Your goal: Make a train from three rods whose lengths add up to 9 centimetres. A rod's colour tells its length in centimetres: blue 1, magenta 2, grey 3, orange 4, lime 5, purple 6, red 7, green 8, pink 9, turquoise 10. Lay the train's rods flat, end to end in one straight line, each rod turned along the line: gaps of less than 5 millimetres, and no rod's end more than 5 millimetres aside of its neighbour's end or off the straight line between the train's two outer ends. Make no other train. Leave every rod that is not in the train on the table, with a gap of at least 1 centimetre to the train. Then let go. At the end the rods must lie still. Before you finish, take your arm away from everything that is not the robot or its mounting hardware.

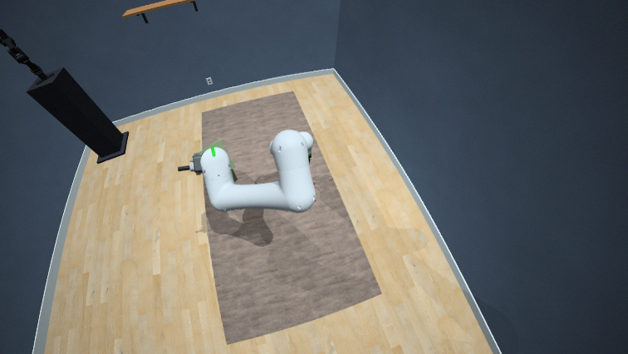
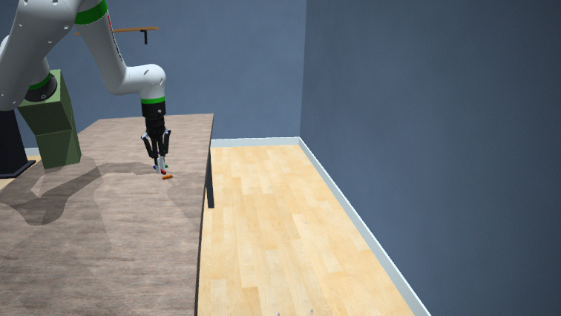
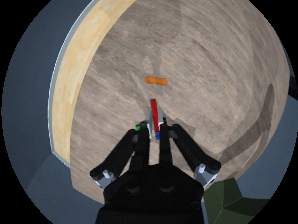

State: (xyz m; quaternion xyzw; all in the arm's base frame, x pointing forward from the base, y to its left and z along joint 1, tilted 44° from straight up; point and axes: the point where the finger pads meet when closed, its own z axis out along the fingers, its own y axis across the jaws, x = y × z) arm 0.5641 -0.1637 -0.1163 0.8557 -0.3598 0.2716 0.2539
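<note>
Right now my hand is 3 cm above the red rod. The rest, counted from my hand: green rod 7 cm to the left, 3 cm below, 1 cm behind; then purple rod 18 cm to the left, 5 cm behind, 3 cm below; then orange rod 6 cm to the right, 4 cm ahead, 3 cm below.
</note>
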